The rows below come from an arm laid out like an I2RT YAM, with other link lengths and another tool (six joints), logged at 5 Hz.
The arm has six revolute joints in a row. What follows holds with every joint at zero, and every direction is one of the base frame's. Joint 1 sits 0.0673 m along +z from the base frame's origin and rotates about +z. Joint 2 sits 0.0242 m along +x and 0.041 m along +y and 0.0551 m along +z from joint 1 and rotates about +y. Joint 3 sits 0.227 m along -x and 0.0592 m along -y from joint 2 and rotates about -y. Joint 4 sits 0.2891 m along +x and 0.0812 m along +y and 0.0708 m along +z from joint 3 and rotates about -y. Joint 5 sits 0.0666 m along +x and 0.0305 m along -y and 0.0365 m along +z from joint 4 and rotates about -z. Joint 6 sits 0.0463 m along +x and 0.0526 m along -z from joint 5 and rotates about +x. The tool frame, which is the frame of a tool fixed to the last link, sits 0.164 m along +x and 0.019 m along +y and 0.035 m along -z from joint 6; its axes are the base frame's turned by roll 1.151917, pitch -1.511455 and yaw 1.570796 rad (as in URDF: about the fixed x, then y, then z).
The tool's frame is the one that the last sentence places.
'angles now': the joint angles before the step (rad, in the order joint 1, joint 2, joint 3, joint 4, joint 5, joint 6). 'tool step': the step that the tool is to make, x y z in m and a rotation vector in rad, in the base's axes. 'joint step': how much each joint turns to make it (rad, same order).
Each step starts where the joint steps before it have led.
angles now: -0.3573, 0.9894, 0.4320, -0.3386, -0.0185, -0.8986
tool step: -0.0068, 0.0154, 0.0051, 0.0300, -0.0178, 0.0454
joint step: 0.0046, -0.1025, -0.0386, -0.0581, -0.0523, -0.0103
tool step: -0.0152, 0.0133, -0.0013, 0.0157, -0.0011, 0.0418
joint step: 0.0003, -0.1320, -0.0641, -0.0743, -0.0378, -0.0229
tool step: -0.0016, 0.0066, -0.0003, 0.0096, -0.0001, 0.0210
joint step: 0.0100, -0.0199, -0.0084, -0.0151, -0.0139, -0.0029
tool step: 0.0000, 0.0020, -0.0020, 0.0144, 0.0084, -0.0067
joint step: 0.0030, 0.0205, 0.0071, 0.0024, -0.0025, 0.0144
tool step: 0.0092, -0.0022, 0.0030, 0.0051, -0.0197, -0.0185
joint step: 0.0040, 0.0382, 0.0190, 0.0391, 0.0051, 0.0249
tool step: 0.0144, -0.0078, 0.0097, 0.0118, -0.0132, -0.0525
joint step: 0.0000, 0.0847, 0.0687, 0.0300, 0.0213, 0.0507
